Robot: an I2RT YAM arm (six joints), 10 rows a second.
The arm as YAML. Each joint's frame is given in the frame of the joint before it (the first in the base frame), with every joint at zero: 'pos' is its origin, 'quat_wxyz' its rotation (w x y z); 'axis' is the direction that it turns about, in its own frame. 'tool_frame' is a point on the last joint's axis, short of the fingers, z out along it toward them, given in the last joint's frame.
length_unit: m
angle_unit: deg
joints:
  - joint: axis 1
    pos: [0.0, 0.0, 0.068]
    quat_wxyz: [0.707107, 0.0, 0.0, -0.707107]
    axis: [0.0, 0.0, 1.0]
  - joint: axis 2
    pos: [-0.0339, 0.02, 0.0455]
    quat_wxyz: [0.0, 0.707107, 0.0, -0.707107]
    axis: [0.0, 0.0, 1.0]
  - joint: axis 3
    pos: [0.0, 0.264, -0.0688]
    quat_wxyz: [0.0, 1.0, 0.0, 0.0]
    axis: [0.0, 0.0, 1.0]
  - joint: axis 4
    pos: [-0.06, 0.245, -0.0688]
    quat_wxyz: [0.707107, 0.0, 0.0, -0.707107]
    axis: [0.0, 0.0, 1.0]
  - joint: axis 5
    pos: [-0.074, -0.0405, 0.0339]
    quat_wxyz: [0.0, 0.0, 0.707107, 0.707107]
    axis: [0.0, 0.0, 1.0]
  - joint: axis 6
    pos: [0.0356, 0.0, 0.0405]
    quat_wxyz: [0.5, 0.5, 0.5, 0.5]
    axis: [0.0, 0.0, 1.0]
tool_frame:
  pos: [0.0, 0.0, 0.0]
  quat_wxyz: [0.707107, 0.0, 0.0, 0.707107]
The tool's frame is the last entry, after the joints.
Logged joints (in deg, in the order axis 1, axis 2, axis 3, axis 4, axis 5, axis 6), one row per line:
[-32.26 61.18 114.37 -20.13 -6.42 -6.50]
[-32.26 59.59 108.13 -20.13 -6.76 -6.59]
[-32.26 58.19 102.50 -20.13 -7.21 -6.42]
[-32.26 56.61 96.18 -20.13 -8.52 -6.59]
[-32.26 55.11 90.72 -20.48 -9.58 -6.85]
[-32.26 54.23 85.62 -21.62 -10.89 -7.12]
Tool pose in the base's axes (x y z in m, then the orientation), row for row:
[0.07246 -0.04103 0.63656 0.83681 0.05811 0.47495 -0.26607]
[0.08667 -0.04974 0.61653 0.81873 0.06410 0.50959 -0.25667]
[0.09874 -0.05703 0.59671 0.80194 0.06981 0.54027 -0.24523]
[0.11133 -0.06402 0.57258 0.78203 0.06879 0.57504 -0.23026]
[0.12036 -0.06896 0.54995 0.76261 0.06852 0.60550 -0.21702]
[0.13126 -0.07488 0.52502 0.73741 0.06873 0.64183 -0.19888]
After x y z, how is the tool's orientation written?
As a quaternion, w x y z.
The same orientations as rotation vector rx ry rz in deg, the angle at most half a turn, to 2 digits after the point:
[7.05 57.59 -32.26]
[7.82 62.20 -31.33]
[8.57 66.35 -30.12]
[8.51 71.14 -28.49]
[8.54 75.46 -27.04]
[8.65 80.75 -25.02]

